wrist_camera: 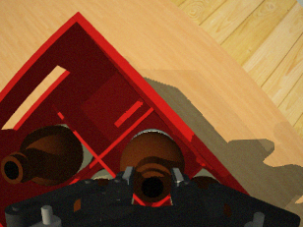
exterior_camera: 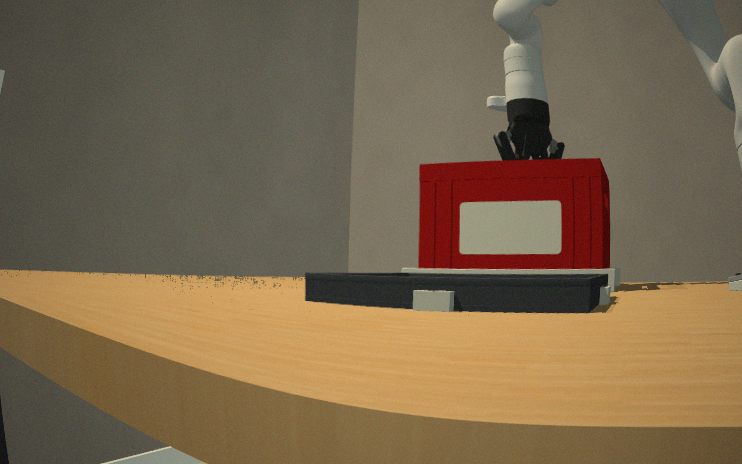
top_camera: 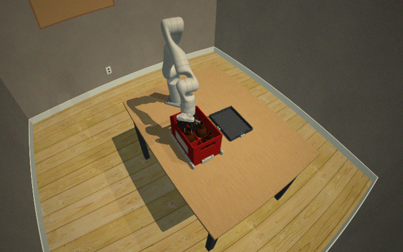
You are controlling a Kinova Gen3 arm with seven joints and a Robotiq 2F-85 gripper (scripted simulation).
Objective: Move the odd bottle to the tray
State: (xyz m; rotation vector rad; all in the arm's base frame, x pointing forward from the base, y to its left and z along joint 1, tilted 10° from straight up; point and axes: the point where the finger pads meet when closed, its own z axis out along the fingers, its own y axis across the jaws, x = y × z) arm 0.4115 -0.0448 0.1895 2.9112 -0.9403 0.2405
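My gripper is now 70 mm above the red crate and 40 mm to the right of it. Round my hand: dark grey tray 330 mm to the left, 140 mm below, 80 mm behind; then glass bottle 100 mm to the left, 80 mm ahead, 70 mm below.
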